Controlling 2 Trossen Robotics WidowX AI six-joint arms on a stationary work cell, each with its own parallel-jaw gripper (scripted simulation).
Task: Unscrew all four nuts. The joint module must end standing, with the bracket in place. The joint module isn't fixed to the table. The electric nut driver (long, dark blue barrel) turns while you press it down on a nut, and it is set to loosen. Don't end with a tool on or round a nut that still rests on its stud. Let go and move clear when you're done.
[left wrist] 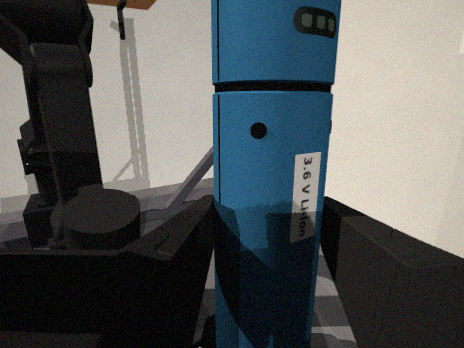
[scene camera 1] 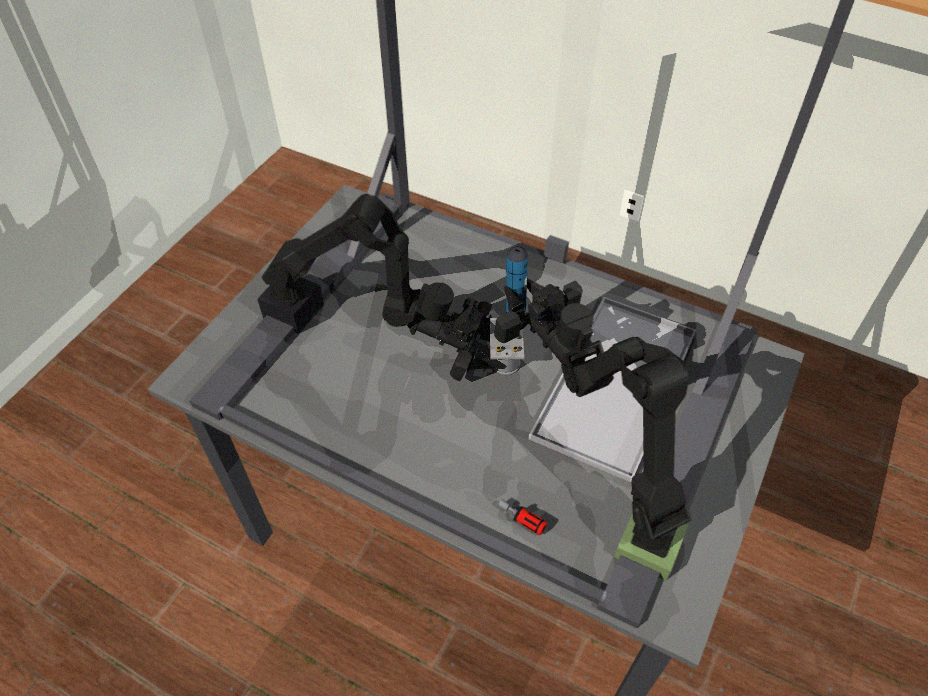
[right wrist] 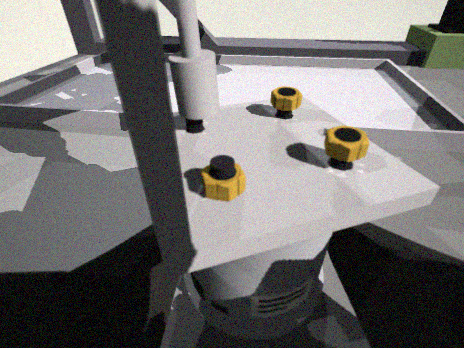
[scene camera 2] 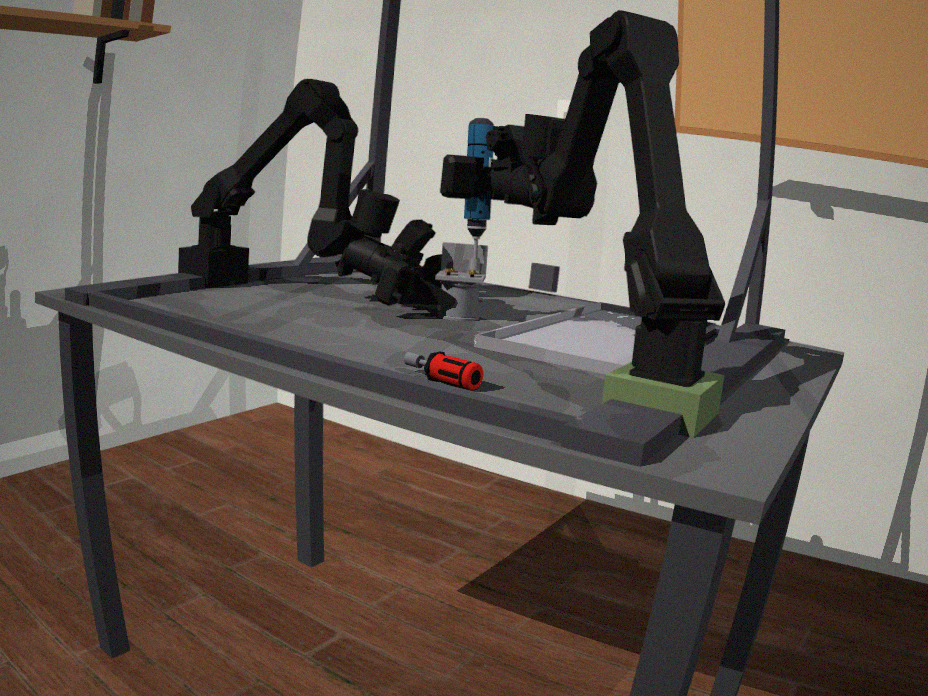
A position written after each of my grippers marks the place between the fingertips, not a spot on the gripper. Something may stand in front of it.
Note:
In view: my left gripper (scene camera 2: 476,174), my right gripper (scene camera 2: 462,299), a blue electric nut driver (scene camera 2: 475,208) and a red-handled tool (scene camera 2: 468,375).
The blue electric nut driver also shows in the left wrist view (left wrist: 272,107). My left gripper is seen too in the left wrist view (left wrist: 265,206) and in scene camera 1 (scene camera 1: 514,282). My right gripper also shows in scene camera 1 (scene camera 1: 508,356) and in the right wrist view (right wrist: 254,218). The left wrist view does not show the red-handled tool: it is out of frame. The right wrist view misses the red-handled tool: it is out of frame.

